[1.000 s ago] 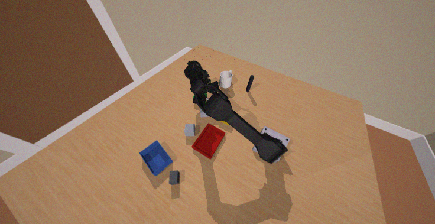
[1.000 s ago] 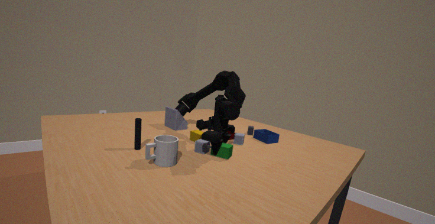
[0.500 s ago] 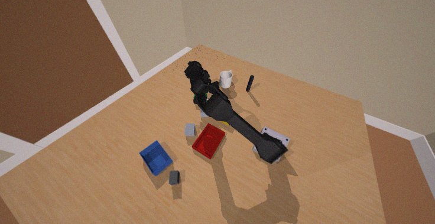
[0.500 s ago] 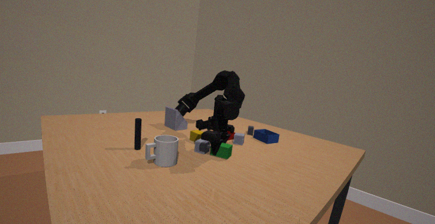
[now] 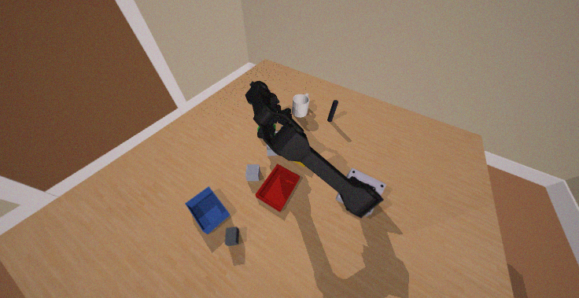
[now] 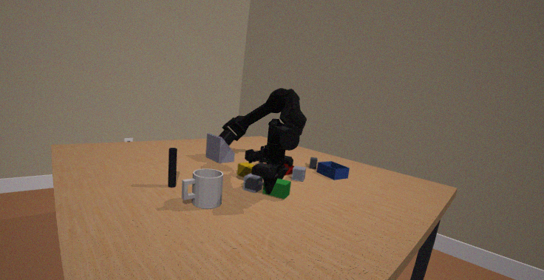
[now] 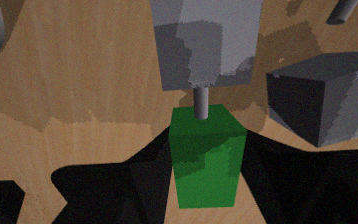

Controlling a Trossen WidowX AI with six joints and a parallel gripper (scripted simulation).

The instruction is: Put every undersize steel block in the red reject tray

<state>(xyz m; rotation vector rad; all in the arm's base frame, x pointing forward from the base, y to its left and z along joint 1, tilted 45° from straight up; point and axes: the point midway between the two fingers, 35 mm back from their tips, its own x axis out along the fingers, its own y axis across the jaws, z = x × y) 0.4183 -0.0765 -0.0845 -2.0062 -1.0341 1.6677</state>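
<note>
Now: the steel block 5 cm behind my gripper tip, 7 cm to the left of it and 1 cm above it. Round my gripper tip: mug: 5 cm behind, 22 cm to the right, 3 cm above; then yellow gauge: 14 cm behind, 5 cm to the left, 1 cm above; then green gauge: 1 cm behind, 2 cm above.
</note>
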